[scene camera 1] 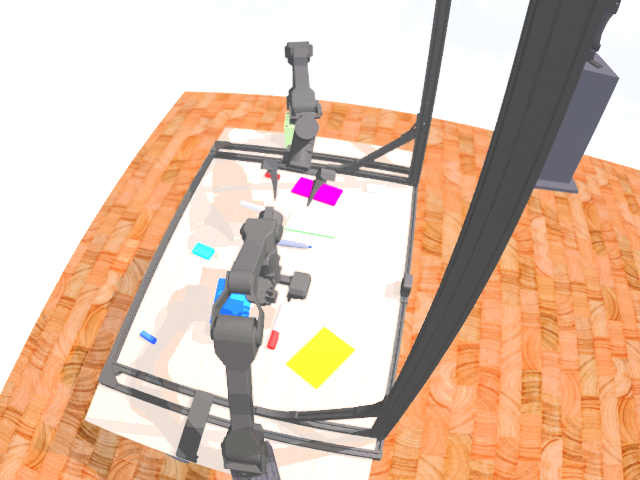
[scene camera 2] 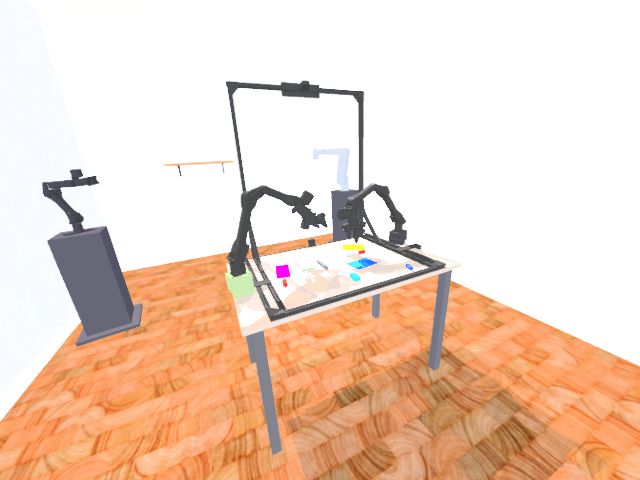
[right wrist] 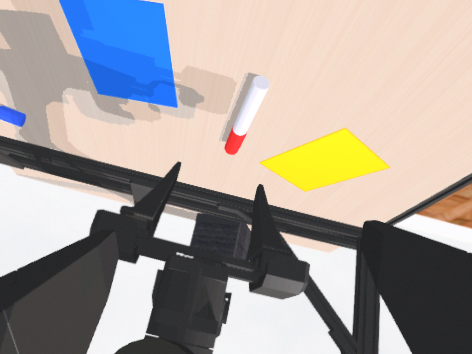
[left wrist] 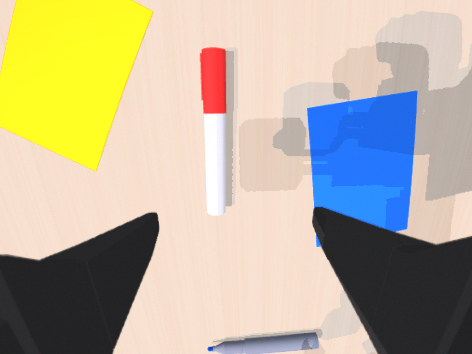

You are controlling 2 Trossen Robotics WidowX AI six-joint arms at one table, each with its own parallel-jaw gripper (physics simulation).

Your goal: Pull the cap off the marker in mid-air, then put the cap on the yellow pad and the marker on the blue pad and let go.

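Places are measured from the left arm's base along level axes (x left, y ahead, z down), in metres.
Pixels of known places: left gripper, between the fingertips: (scene camera 2: pixel 352 241) (right wrist: pixel 220 174) (left wrist: pixel 236 218); right gripper, between the fingertips: (scene camera 1: pixel 291 203) (scene camera 2: pixel 323 227) (right wrist: pixel 240 239); left arm's base, origin of its link: (scene camera 1: pixel 251 463) (scene camera 2: pixel 398 230); right arm's base, origin of its link: (scene camera 2: pixel 238 273).
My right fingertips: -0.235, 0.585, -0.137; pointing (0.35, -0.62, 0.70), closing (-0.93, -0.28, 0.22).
Observation:
For each thing: its top centre in the pictures, then the offset to it from my right fingertips, as dx, dy, dz.
- marker's white body, centre of its top: (left wrist: pixel 214 141) (right wrist: pixel 242 125) (scene camera 1: pixel 278 323) +0.093, -0.209, +0.207
- red cap, centre of its top: (left wrist: pixel 212 81) (right wrist: pixel 234 145) (scene camera 1: pixel 273 338) +0.115, -0.250, +0.206
- yellow pad, centre of its top: (left wrist: pixel 63 70) (right wrist: pixel 321 164) (scene camera 1: pixel 320 357) (scene camera 2: pixel 353 247) +0.010, -0.324, +0.224
- blue pad, centre of its top: (left wrist: pixel 364 175) (right wrist: pixel 124 56) (scene camera 1: pixel 232 301) (scene camera 2: pixel 362 263) +0.202, -0.106, +0.224
- grey-blue pen, centre of its top: (scene camera 1: pixel 287 241) +0.010, +0.047, +0.206
- cyan block, centre of its top: (scene camera 1: pixel 202 249) +0.263, +0.084, +0.210
- small blue cylinder, centre of its top: (right wrist: pixel 4 120) (scene camera 1: pixel 147 335) +0.460, -0.176, +0.204
The marker's white body (left wrist: pixel 215 165) (right wrist: pixel 251 106) and red cap (left wrist: pixel 214 80) (right wrist: pixel 235 142) (scene camera 1: pixel 272 339) are joined and lie on the table between the two pads. The yellow pad (scene camera 1: pixel 320 357) (scene camera 2: pixel 353 247) (left wrist: pixel 65 75) (right wrist: pixel 325 161) is bare. The blue pad (scene camera 1: pixel 233 305) (left wrist: pixel 362 150) (right wrist: pixel 130 55) is partly hidden by the left arm in scene camera 1. My left gripper (left wrist: pixel 236 218) (right wrist: pixel 220 174) is open and empty above the table; the marker's white end shows between its fingertips in the left wrist view. My right gripper (scene camera 1: pixel 292 201) is open and empty, high near the magenta pad.
A grey-blue pen (scene camera 1: pixel 294 244) (left wrist: pixel 270 343) lies mid-table. A cyan block (scene camera 1: pixel 203 251) and a small blue cylinder (scene camera 1: pixel 148 337) (right wrist: pixel 11 116) lie towards the left in scene camera 1. The magenta pad (scene camera 1: pixel 316 191) lies farther up. Dark rails edge the table.

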